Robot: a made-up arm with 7 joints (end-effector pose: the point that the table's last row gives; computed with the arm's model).
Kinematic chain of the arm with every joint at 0, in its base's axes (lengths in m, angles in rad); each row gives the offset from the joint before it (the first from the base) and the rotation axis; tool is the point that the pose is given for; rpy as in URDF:
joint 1: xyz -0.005 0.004 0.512 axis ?
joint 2: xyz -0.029 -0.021 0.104 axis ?
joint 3: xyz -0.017 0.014 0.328 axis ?
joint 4: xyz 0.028 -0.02 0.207 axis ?
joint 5: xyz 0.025 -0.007 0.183 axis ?
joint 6: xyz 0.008 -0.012 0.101 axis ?
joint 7: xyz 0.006 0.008 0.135 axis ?
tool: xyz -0.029 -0.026 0.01 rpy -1.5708 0 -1.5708
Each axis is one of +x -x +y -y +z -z.
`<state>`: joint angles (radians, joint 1 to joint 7).
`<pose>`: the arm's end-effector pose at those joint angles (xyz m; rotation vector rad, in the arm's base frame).
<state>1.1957 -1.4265 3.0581 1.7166 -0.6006 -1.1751 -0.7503</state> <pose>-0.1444 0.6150 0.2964 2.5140 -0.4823 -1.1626</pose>
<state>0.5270 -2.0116 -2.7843 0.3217 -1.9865 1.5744 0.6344</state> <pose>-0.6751 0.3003 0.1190 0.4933 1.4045 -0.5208</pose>
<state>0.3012 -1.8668 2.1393 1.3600 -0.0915 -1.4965 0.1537</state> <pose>-0.6700 0.0041 0.2060 2.1178 1.1167 -0.6897</pose>
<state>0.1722 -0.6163 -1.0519 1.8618 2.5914 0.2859 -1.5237</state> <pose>-0.0520 0.3753 1.1385 1.7060 -1.0457 1.9921</pose>
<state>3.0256 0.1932 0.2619 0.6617 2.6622 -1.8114 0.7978</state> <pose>-0.3446 0.0104 1.1798 0.9858 -0.2343 -0.7158</pose>
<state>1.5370 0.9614 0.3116 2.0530 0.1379 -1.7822 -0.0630</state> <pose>-0.1196 -0.5373 0.7174 0.0696 -2.8953 0.4696</pose>
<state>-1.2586 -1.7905 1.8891 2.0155 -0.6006 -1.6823 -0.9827</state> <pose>0.1041 -0.4903 0.2728 0.8888 0.8589 0.2639</pose>
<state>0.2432 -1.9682 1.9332 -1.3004 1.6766 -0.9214 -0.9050</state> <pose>-0.5953 0.4404 0.5357 -2.0629 -0.9589 0.3443</pose>
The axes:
joint 1: -z
joint 2: +y
joint 3: -z
joint 4: +y
joint 5: -z
joint 6: +y
joint 7: -z

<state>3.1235 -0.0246 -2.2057 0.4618 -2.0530 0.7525 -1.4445</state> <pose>0.2599 -0.0771 1.4783 -1.3014 -0.3189 1.4193</pose>
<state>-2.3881 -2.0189 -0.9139 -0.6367 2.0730 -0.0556 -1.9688</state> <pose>0.7087 -0.3524 0.1286 1.2798 -0.3808 0.7846</pose>
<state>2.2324 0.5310 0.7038 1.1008 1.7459 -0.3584 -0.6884</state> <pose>-0.5701 -0.3190 1.0961 -0.7626 -1.6671 -0.8030</pose>
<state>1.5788 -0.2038 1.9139 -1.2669 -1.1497 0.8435 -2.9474</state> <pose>0.2206 -0.0047 1.3439 -0.7876 1.6547 -0.4037</pose>
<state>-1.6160 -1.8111 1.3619 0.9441 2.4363 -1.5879 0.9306</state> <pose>0.3175 -0.5942 0.5802 0.3283 -1.5353 2.5072</pose>
